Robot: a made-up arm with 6 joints.
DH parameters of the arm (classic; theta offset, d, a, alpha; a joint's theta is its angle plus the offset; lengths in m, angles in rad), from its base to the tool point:
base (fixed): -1.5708 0.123 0 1.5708
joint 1: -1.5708 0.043 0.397 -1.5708
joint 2: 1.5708 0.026 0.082 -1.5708
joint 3: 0 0.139 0.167 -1.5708
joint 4: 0.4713 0 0.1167 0
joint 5: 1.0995 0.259 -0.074 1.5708
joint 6: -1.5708 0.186 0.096 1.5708
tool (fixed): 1.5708 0.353 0 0
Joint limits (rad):
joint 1: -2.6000..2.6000
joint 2: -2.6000..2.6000
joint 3: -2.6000..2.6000
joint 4: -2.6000..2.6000
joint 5: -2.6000..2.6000
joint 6: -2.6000..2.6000
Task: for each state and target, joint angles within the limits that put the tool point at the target. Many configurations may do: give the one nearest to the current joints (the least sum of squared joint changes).
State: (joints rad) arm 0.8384 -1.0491 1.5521 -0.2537 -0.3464 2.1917
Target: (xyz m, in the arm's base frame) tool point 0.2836 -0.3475 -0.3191
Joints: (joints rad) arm 1.4595 -0.9644 1.5184 -0.4782 -0.5773 1.6937
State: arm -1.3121 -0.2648 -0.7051 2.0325 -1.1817 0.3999
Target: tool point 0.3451 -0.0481 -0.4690
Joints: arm -0.7280 -0.3474 -1.0697 2.0460 -1.0474 0.3162
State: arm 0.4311 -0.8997 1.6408 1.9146 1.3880 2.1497
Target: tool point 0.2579 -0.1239 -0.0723
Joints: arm 0.3781 -0.9212 1.6336 2.0460 1.4956 2.2211
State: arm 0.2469 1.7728 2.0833 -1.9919 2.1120 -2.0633
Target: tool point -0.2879 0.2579 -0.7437
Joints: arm -0.0040 1.3127 1.6746 -2.0432 2.1331 -2.4045
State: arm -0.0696 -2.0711 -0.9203 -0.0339 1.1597 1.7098
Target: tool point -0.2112 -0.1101 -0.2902
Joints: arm -0.1210 -2.2786 -1.0529 0.2372 1.2956 1.9086
